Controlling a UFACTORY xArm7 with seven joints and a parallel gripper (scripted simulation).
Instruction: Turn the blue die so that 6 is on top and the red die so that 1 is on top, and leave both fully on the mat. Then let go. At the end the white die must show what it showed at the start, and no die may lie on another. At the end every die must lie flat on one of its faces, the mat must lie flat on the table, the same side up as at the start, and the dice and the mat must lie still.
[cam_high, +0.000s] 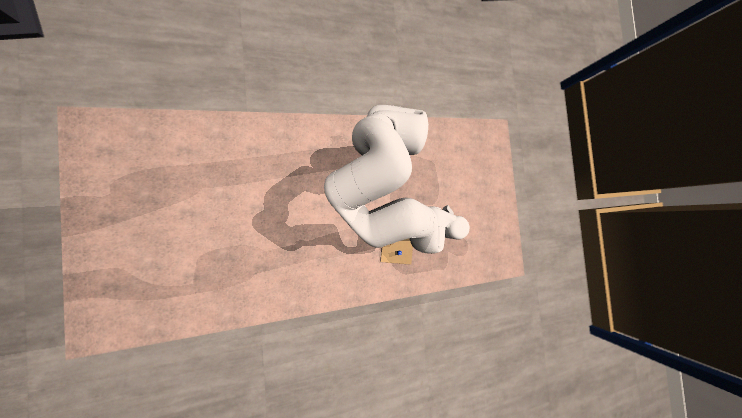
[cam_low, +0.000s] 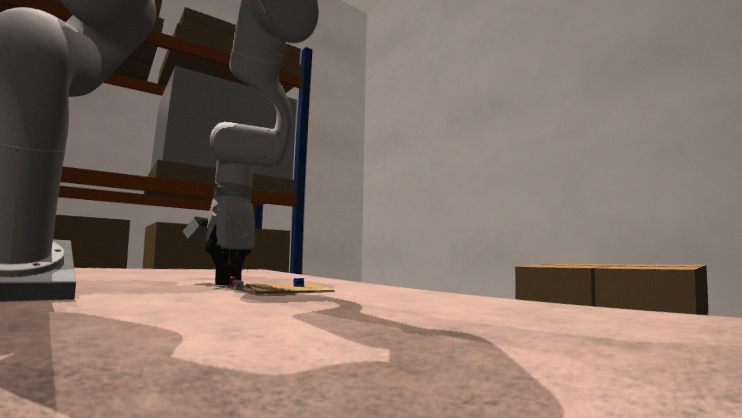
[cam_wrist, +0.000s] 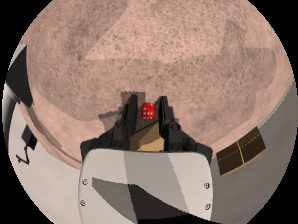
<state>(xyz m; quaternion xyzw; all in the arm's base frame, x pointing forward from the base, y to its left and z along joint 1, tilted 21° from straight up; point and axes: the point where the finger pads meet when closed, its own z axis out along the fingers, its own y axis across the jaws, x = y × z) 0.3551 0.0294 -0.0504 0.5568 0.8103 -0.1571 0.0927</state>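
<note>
Now: the red die 1 cm to the right of my hand and 1 cm below it. From my hand the other things lie so: tan mat (12 cm to the right, 6 cm ahead, 2 cm below); then blue die (12 cm to the right, 9 cm ahead, 1 cm below); then white die (8 cm to the right, 2 cm behind, 1 cm below).
</note>
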